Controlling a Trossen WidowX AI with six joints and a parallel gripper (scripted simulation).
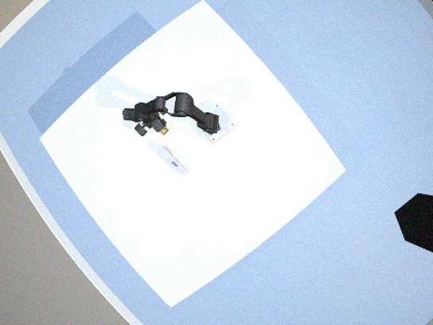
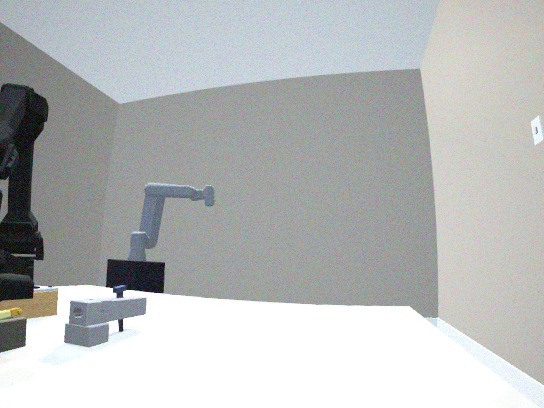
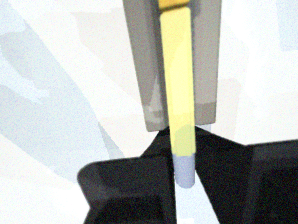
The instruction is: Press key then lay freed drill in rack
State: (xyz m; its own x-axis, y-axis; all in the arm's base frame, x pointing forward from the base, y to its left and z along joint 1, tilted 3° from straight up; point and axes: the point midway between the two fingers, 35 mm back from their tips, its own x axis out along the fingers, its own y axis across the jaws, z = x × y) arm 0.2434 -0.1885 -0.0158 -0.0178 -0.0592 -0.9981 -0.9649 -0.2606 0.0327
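The grey-tan rack piece lies 2 cm behind my gripper tip, 5 cm to the left of it and 1 cm above it. The rest, counted from my gripper tip: thin dark blue pin (1 cm ahead, 26 cm to the left, 4 cm above); light grey block (1 cm ahead, 23 cm to the left, 3 cm above).
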